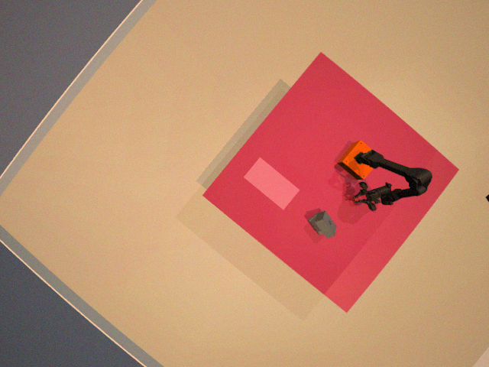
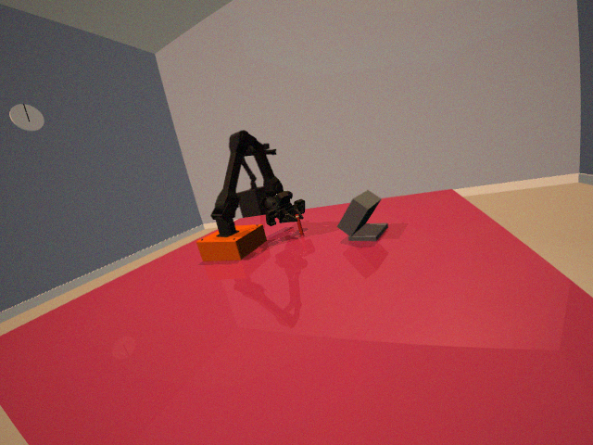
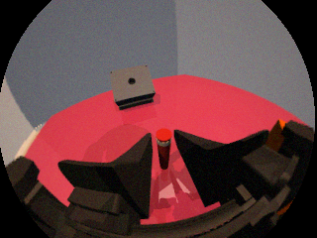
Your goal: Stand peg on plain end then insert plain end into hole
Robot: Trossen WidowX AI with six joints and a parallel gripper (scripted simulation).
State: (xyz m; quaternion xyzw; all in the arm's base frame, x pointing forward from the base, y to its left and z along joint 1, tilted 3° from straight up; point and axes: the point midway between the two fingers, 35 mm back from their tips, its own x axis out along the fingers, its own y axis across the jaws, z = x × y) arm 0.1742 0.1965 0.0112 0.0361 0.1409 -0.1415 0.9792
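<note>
The red peg lies 10 mm below my gripper tip and 10 mm behind it. The rest, counted from my gripper tip: grey sloped panel: 240 mm ahead, 10 mm above.
</note>
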